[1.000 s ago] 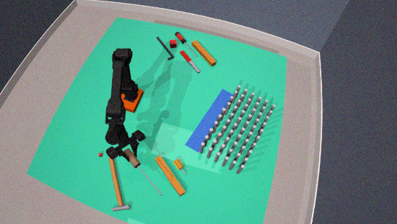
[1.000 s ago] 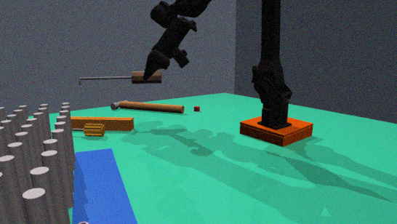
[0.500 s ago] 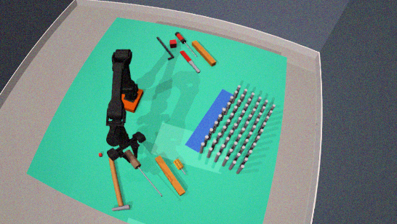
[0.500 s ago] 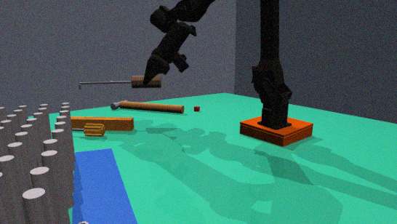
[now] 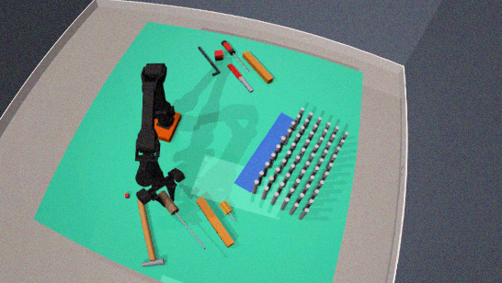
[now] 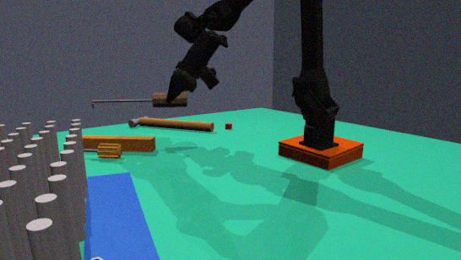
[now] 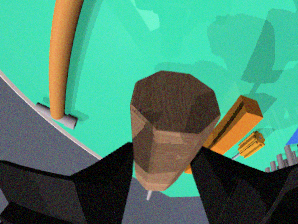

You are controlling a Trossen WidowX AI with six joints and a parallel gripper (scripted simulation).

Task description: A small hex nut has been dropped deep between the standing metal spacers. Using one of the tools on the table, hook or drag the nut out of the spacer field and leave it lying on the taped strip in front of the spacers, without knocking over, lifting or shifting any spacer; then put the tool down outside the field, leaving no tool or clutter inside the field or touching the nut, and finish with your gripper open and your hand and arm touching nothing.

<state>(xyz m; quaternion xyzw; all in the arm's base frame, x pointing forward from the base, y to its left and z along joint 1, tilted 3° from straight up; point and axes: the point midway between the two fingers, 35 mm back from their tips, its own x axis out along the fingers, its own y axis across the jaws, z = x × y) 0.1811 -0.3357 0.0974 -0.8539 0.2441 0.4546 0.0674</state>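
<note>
Now: gripper tip 90 mm short of the hook tool and 50 mm to the left of it. The rest, counted from my gripper tip: yellow-handled tool 190 mm ahead, 90 mm to the left, 90 mm below; blue taped strip 400 mm to the left, 250 mm ahead, 100 mm below; red cube 210 mm behind, 100 mm below, 20 mm to the right.
</note>
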